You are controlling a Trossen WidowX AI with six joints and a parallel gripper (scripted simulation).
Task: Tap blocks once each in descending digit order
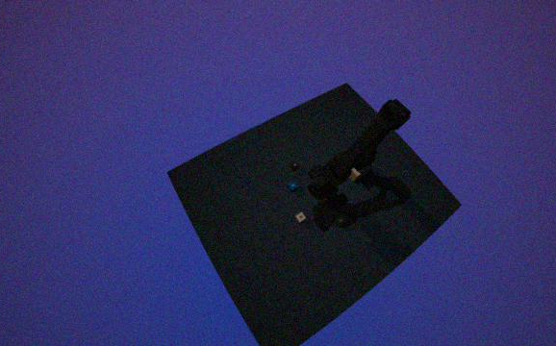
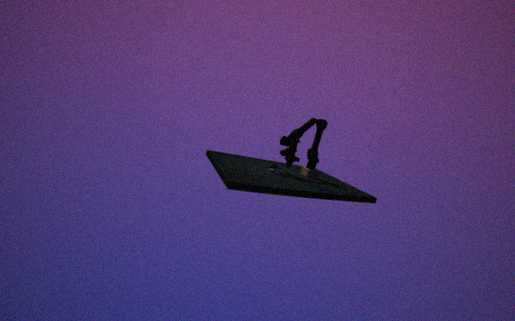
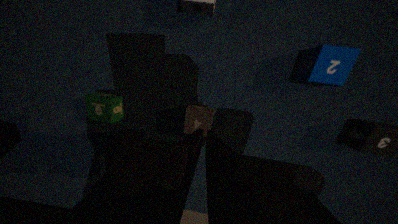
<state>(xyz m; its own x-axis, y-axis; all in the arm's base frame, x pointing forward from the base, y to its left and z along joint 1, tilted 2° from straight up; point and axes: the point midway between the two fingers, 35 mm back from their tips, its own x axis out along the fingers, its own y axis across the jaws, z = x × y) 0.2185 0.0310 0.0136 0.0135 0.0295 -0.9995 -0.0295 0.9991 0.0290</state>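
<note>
Now: gripper tip 10 mm to the right of the tan block and 30 mm above it. From my gripper tip the other things lie so: green block: 130 mm to the left, 30 mm below; blue block: 80 mm ahead, 100 mm to the right, 30 mm below; white block: 130 mm ahead, 30 mm to the left, 30 mm below.
</note>
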